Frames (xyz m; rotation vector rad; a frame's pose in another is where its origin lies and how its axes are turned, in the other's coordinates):
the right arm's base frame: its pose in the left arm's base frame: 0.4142 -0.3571 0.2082 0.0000 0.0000 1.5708
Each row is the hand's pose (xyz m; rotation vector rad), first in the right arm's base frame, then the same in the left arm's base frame.
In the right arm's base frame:
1: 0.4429 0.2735 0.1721 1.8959 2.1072 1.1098
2: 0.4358 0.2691 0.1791 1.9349 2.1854 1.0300
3: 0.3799 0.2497 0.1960 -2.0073 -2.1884 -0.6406
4: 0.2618 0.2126 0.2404 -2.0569 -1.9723 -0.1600
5: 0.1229 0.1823 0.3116 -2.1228 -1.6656 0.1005
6: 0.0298 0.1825 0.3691 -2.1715 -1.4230 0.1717
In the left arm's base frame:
1: 0.1407 0.0858 0.3803 0.1354 -2.5646 -0.8062
2: 0.1451 0.0787 0.3873 0.1583 -2.6042 -0.6963
3: 0.1645 0.0228 0.4042 0.1186 -2.7476 -0.3163
4: 0.2016 -0.0953 0.4486 -0.0599 -2.8534 0.1792
5: 0.2319 -0.2342 0.5198 -0.3396 -2.8140 0.5247
6: 0.2317 -0.3273 0.5773 -0.5653 -2.7147 0.6732

